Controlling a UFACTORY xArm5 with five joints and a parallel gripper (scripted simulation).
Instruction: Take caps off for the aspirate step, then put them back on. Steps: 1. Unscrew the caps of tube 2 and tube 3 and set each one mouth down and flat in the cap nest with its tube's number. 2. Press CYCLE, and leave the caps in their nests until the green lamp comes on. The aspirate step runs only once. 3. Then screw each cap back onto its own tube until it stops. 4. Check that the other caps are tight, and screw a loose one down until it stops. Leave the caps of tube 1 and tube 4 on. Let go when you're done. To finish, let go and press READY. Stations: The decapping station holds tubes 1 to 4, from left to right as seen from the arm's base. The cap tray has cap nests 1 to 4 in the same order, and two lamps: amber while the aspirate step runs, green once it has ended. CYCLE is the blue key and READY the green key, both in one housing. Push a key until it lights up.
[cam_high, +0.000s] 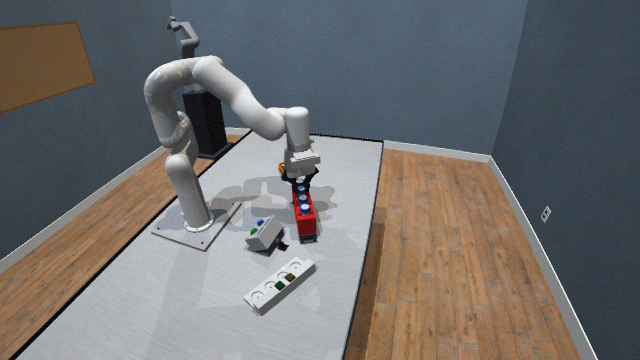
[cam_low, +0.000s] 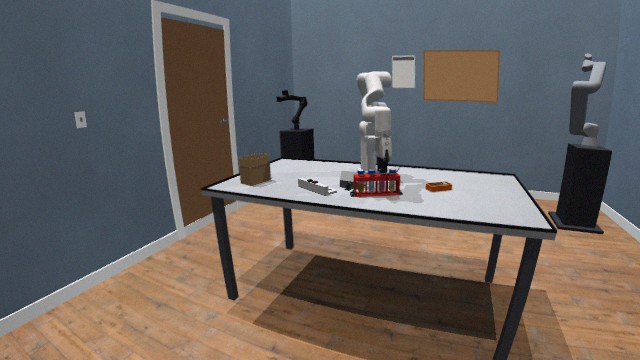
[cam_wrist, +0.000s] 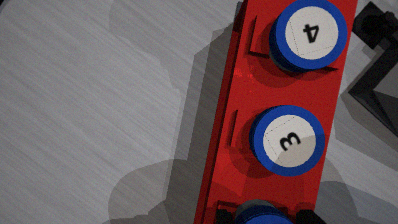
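The blue-rimmed cap is 10 mm below my hand. The rest, counted from my hand: grey key housing (180 mm to the right, 80 mm below, 80 mm behind); then blue key (160 mm to the right, 90 mm behind, 60 mm below); then green key (200 mm to the right, 100 mm behind, 60 mm below).
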